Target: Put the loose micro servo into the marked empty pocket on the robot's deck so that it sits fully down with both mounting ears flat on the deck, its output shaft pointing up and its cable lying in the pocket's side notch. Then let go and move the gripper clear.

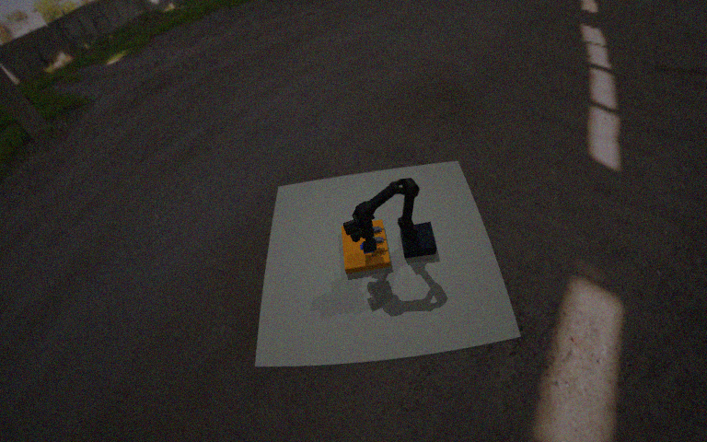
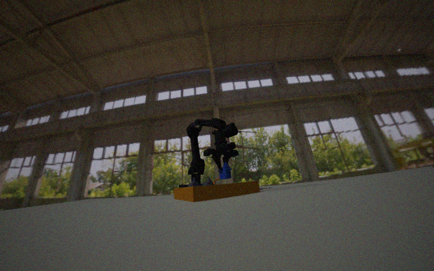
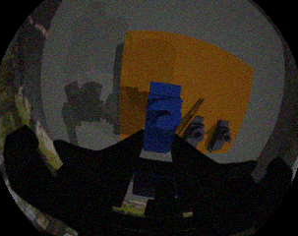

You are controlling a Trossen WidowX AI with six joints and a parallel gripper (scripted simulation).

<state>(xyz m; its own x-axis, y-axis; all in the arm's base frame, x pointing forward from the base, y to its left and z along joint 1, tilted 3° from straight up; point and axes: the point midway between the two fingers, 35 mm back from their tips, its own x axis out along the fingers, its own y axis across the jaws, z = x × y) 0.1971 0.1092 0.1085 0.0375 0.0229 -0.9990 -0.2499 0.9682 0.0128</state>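
The orange deck lies 100 mm below my gripper tip, 90 mm ahead of it and 50 mm to the right of it.
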